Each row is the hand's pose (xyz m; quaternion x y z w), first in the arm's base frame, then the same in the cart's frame.
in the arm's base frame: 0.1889 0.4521 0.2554 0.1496 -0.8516 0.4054 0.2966
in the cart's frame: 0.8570 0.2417 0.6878 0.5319 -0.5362 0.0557 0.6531
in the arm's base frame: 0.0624 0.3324 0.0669 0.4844 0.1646 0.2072 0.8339
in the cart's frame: 0.6338 0.1163 0.7053 0.6610 0.6405 0.0048 0.3908
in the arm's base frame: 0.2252 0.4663 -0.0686 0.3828 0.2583 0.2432 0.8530
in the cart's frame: 0.5537 0.3342 0.6109 0.5991 0.7017 0.1173 0.3674
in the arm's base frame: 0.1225 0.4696 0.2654 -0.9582 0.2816 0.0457 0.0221
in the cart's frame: 0.8525 0.2239 0.7547 -0.7234 0.0955 0.6811 0.0611
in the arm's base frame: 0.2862 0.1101 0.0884 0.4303 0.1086 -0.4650 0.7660
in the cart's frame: 0.6877 0.0244 0.4077 0.2054 0.7053 -0.4897 0.4697
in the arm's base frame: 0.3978 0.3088 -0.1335 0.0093 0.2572 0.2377 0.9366
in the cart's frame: 0.5178 0.2913 0.3749 0.3341 0.7061 0.3490 0.5176
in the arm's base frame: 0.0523 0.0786 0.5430 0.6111 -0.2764 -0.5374 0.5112
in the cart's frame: 1.0687 -0.2006 0.6658 0.2870 0.3007 -0.7737 0.4781
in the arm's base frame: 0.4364 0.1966 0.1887 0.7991 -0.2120 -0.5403 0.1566
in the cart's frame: 0.8284 0.1494 0.3390 0.3372 0.1589 -0.9189 0.1295
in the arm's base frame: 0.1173 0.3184 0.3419 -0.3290 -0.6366 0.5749 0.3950
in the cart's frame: 0.9115 0.0760 0.6966 0.2700 -0.4135 0.5342 0.6861
